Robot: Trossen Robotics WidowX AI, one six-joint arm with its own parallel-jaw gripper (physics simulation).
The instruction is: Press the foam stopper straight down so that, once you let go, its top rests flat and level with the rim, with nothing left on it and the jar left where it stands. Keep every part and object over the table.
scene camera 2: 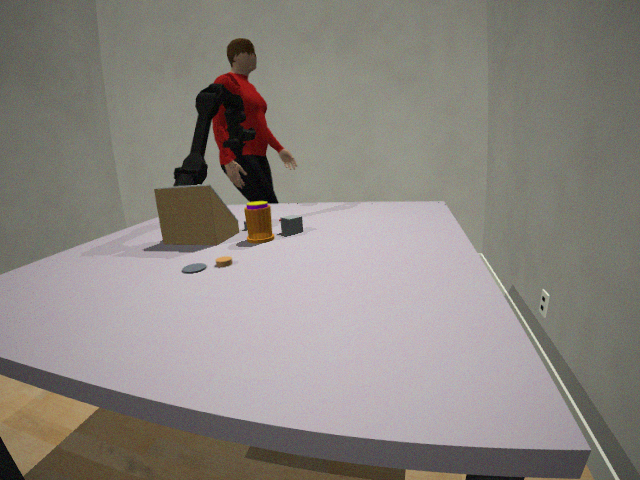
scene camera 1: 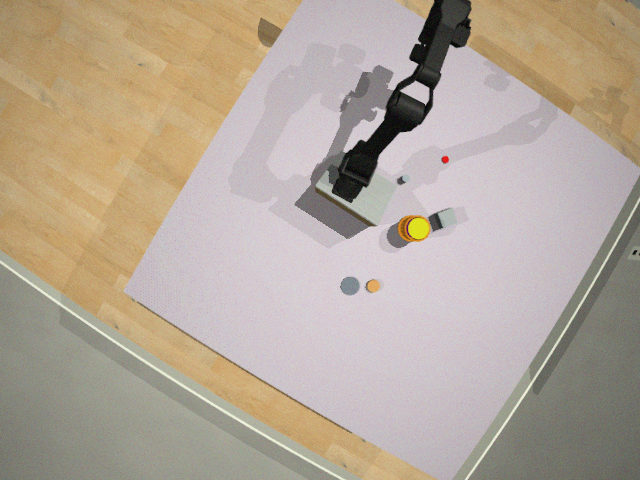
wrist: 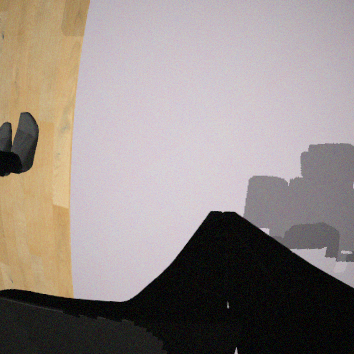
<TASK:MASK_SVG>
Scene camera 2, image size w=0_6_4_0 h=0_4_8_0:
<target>orange jar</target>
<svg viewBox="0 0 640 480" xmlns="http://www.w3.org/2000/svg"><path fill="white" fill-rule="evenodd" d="M247 203L247 207L244 208L248 231L247 242L266 243L274 240L271 206L266 201Z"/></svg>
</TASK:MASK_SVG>
